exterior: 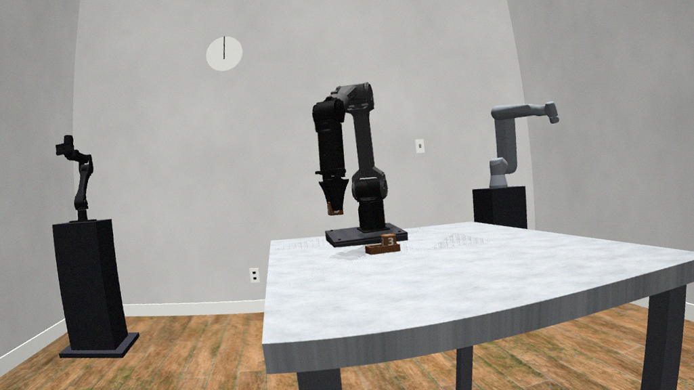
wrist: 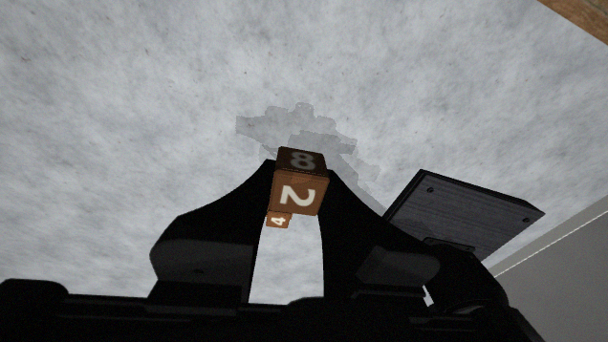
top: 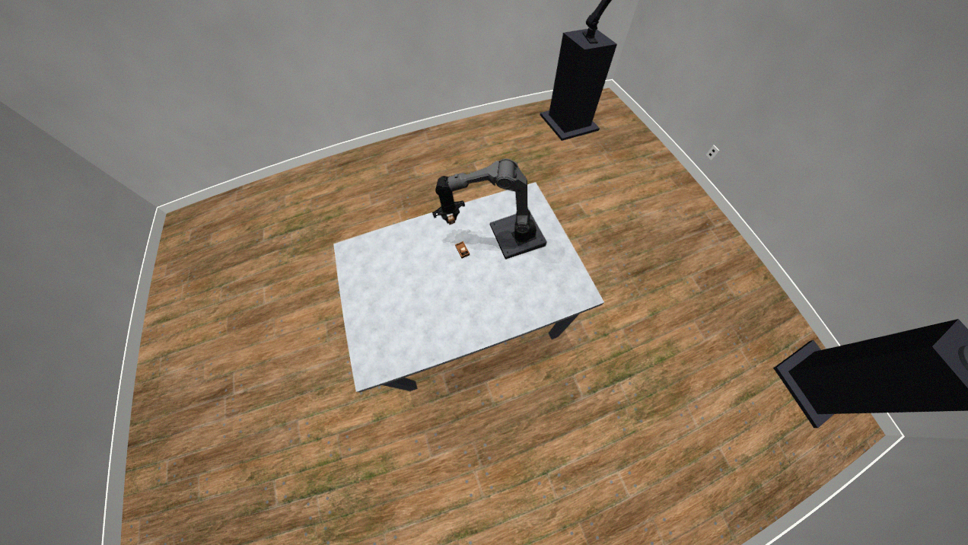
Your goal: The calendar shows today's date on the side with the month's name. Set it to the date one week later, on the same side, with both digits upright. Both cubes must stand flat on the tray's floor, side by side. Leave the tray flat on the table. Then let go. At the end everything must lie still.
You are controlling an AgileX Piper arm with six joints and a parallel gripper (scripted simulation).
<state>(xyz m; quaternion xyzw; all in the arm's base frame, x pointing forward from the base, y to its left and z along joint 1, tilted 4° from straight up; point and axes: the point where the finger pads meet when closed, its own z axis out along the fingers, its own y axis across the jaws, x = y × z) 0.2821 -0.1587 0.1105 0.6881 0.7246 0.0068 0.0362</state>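
The brown cube lies 10 mm behind my hand, 120 mm to the left of it and 90 mm below it. The rest, counted from my hand: tray (10 mm behind, 110 mm to the left, 110 mm below).
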